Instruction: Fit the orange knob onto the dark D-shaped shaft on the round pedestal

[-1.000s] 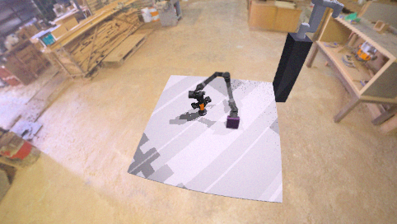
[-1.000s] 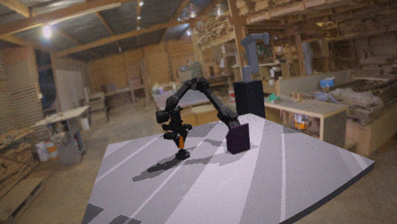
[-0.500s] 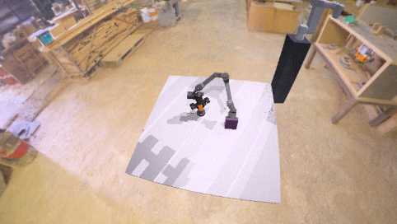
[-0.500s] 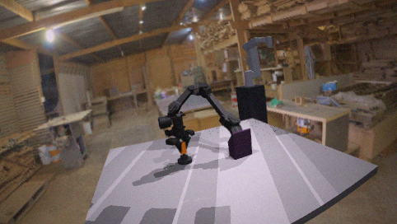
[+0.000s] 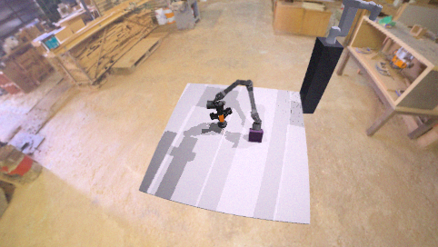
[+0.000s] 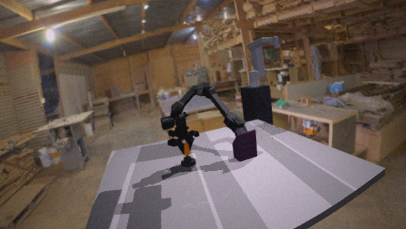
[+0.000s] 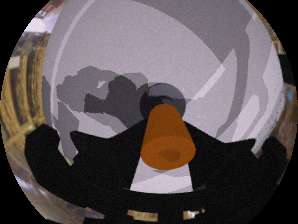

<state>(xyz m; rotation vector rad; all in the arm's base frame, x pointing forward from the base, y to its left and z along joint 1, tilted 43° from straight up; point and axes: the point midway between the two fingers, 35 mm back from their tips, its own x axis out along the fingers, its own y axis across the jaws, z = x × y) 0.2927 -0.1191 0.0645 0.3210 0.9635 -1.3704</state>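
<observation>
The orange knob is 2 cm above my gripper tip. The rest, counted from my gripper tip: dark round pedestal: 4 cm below.
</observation>
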